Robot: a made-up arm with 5 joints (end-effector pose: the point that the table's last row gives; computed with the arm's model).
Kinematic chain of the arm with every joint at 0, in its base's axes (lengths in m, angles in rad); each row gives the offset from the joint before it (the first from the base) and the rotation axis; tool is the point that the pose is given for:
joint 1: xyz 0 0 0.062 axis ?
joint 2: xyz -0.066 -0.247 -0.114 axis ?
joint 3: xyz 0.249 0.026 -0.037 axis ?
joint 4: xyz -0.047 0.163 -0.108 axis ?
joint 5: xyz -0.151 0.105 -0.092 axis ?
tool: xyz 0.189 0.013 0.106
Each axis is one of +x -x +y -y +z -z.
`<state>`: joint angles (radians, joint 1 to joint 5).
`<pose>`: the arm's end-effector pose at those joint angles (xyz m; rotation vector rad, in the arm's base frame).
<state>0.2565 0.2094 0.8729 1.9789 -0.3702</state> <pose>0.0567 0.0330 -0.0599 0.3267 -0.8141 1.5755</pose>
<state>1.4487 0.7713 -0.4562 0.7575 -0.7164</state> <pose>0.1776 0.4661 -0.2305 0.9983 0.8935 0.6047</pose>
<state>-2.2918 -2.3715 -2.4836 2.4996 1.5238</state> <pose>-0.3624 -0.0211 0.1852 0.2324 -1.9440 -0.3241</pose>
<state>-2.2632 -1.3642 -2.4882 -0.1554 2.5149</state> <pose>0.2450 0.1250 0.5518 -1.2754 -1.2159 -1.9222</pose>
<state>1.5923 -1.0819 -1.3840 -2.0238 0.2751</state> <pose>0.0778 0.2666 0.0922 0.9412 -0.6450 -1.8732</pose>
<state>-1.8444 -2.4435 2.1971 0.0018 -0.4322</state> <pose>-0.2764 0.1995 0.0919 0.4226 2.5851 -1.1099</pose>
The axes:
joint 1: +x
joint 2: -z
joint 3: +x
joint 4: +z
joint 5: -y

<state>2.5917 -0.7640 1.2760 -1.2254 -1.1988</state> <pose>-0.1151 -0.1893 0.2598 -1.2227 -0.5463 -2.2497</pose>
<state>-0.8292 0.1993 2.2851 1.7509 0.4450</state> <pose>0.0163 -0.2362 0.2486 1.2106 -1.7271 1.2467</pose>
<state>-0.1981 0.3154 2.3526 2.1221 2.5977</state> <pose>0.3104 -0.0732 -0.0921 -0.9924 1.0614 0.3937</pose>
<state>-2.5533 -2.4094 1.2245 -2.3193 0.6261</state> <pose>-0.3591 0.0487 0.1342 2.8748 -0.5688 0.2343</pose>
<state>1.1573 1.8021 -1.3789 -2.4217 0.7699</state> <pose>-0.0882 0.0162 -0.5982 -2.7601 0.5563 -1.0190</pose>
